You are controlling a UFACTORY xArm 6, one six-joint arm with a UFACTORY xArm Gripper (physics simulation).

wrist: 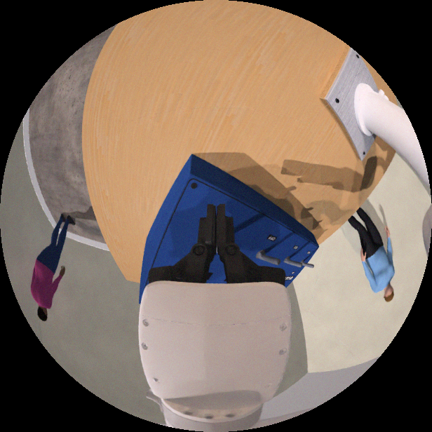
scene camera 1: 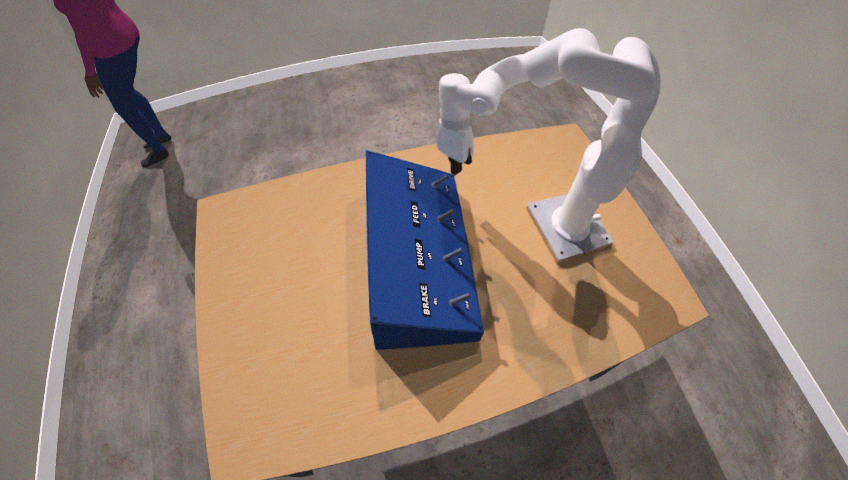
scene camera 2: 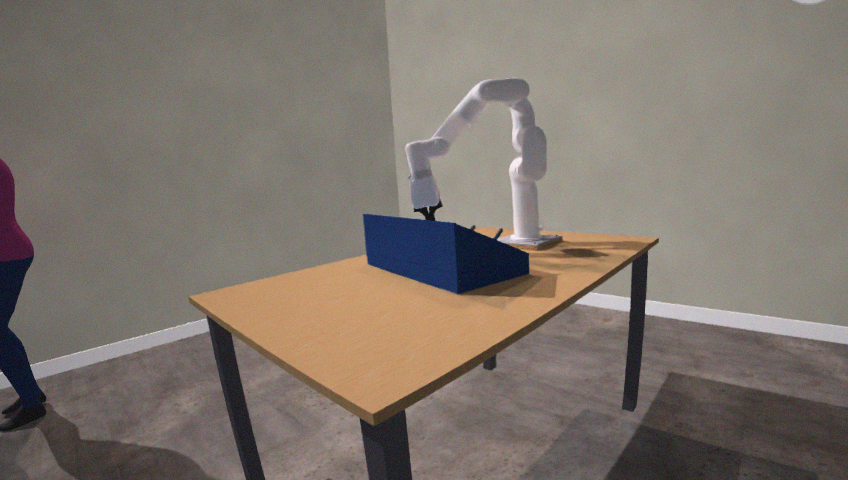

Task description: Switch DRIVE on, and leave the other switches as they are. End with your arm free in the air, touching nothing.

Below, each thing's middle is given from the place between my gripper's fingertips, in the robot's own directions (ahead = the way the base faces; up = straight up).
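The blue sloped switch panel [scene camera 1: 411,283] lies 2 cm below my hand, 17 cm ahead of it and 19 cm to the left of it.
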